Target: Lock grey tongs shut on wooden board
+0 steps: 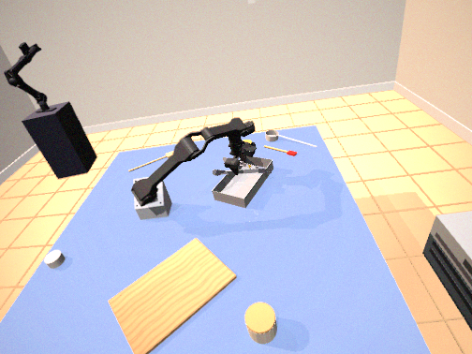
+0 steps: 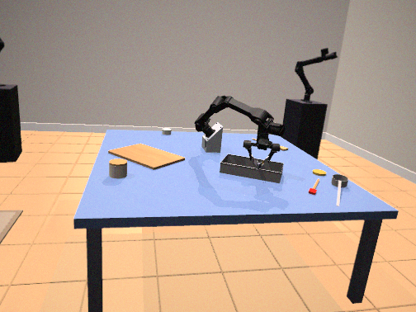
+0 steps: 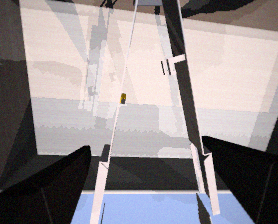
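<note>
Right now the roasting tin is 1 cm ahead of my gripper tip, 4 cm to the right of it and 3 cm below it. Round my gripper tip: yellow disc (7 cm ahead, 33 cm to the left, 5 cm below); red-tipped stick (25 cm ahead, 16 cm to the left, 5 cm below); wooden board (31 cm behind, 54 cm to the right, 5 cm below).
</note>
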